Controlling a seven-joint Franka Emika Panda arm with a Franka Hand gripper.
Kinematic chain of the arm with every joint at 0, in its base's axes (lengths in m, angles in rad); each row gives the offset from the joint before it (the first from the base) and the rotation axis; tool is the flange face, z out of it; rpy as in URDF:
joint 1: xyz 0 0 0.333 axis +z
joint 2: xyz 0 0 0 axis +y
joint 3: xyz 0 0 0.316 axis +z
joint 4: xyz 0.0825 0 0 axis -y
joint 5: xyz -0.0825 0 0.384 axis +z
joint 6: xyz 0 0 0 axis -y
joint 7: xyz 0.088 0 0 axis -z
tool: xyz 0 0 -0.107 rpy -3.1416 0 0
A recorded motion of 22 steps. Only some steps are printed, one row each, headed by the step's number.
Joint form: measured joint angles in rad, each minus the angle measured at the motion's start. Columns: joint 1, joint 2, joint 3, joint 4, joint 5, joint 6, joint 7.
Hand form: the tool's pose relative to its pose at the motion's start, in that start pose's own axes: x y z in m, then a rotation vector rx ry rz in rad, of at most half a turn. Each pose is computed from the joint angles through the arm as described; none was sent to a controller.
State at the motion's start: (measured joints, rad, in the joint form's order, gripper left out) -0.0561 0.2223 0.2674 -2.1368 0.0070 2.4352 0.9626
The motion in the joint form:
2: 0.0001 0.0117 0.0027 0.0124 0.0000 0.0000 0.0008
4: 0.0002 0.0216 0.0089 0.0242 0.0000 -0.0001 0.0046
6: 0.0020 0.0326 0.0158 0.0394 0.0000 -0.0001 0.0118
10: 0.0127 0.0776 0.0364 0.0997 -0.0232 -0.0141 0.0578
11: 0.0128 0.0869 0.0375 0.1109 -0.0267 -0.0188 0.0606
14: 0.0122 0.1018 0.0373 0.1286 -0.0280 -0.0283 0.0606
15: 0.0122 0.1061 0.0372 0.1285 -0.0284 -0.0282 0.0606
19: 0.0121 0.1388 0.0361 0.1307 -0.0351 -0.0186 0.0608
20: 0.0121 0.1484 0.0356 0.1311 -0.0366 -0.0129 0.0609
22: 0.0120 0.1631 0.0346 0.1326 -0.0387 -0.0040 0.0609
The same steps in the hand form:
2: 0.0010 -0.0036 0.0015 0.0031 -0.0025 -0.0009
4: 0.0001 -0.0083 0.0023 0.0073 -0.0050 -0.0023
6: -0.0012 -0.0146 0.0024 0.0140 -0.0068 -0.0025
10: -0.0064 -0.0368 0.0049 0.0189 -0.0099 0.0008
11: -0.0052 -0.0392 0.0060 0.0173 -0.0117 0.0009
14: -0.0022 -0.0418 0.0083 0.0138 -0.0174 0.0024
15: -0.0022 -0.0415 0.0108 0.0108 -0.0204 0.0026
19: -0.0014 -0.0398 0.0280 -0.0032 -0.0344 0.0020
20: -0.0010 -0.0394 0.0329 -0.0050 -0.0373 0.0024
22: -0.0001 -0.0389 0.0401 -0.0068 -0.0413 0.0034

